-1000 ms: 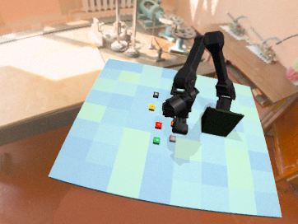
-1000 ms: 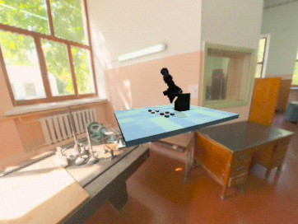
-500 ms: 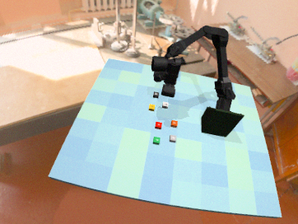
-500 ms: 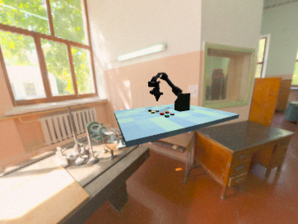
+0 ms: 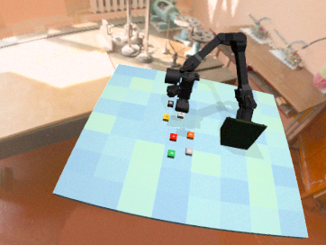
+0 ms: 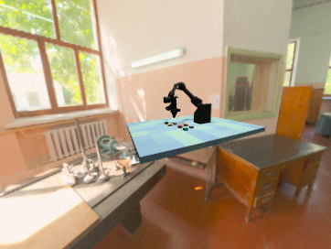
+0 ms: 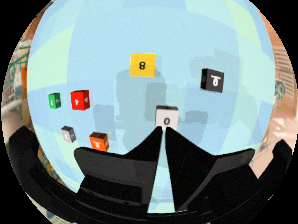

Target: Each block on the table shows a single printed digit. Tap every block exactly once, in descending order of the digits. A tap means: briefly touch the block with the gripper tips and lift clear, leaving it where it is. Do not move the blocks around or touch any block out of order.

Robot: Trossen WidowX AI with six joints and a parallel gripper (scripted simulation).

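The white block is 6 cm below my gripper tip, 1 cm to the right of it and 1 cm behind it. The rest, counted from my gripper tip: black block 7 cm to the right, 6 cm below, 6 cm ahead; yellow block 6 cm below, 6 cm ahead, 4 cm to the left; orange block 10 cm to the left, 9 cm behind, 6 cm below.
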